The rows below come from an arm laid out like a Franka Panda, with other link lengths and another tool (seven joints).
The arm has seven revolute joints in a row. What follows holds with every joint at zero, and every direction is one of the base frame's.
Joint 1 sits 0.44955 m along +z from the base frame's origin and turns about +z.
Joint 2 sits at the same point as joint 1 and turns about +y.
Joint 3 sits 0.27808 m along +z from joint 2 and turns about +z.
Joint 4 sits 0.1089 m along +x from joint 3 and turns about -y.
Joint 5 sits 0.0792 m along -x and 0.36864 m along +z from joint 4 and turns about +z.
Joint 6 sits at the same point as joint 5 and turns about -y.
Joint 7 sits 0.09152 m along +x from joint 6 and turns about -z.
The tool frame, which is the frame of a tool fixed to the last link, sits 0.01 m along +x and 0.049 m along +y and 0.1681 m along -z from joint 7; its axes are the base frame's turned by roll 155.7, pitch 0 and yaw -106 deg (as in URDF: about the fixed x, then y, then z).
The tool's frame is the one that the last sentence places.
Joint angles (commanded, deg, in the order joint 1, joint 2, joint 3, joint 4, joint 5, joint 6, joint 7), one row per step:
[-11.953, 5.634, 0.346, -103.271, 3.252, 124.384, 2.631]
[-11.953, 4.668, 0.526, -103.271, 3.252, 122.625, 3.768]
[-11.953, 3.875, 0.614, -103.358, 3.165, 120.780, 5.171]
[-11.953, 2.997, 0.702, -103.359, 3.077, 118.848, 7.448]
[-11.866, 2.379, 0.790, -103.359, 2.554, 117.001, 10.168]
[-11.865, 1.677, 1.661, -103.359, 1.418, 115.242, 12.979]
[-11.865, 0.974, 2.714, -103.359, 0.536, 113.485, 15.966]
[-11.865, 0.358, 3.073, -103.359, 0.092, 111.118, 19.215]
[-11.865, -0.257, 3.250, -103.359, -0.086, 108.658, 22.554]
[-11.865, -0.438, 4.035, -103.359, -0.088, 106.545, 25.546]
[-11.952, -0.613, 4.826, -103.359, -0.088, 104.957, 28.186]
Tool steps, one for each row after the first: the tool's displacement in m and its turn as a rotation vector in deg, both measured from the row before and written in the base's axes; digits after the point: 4 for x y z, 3 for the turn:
[-0.0045, 0.0030, 0.0068, 0.499, 0.760, -0.821]
[-0.0048, 0.0018, 0.0038, 0.522, 1.123, -1.145]
[-0.0044, 0.0014, 0.0054, 0.674, 1.049, -2.000]
[-0.0037, 0.0012, 0.0023, 0.338, 1.305, -2.251]
[-0.0032, 0.0076, 0.0029, -0.318, 1.224, -1.527]
[-0.0030, 0.0096, 0.0031, -0.155, 1.144, -1.637]
[-0.0050, 0.0026, 0.0010, 0.289, 1.745, -2.735]
[-0.0055, 0.0009, 0.0009, 0.447, 1.799, -3.099]
[-0.0036, 0.0076, -0.0028, 0.494, 1.875, -2.201]
[-0.0027, 0.0066, -0.0017, 0.295, 1.381, -1.936]

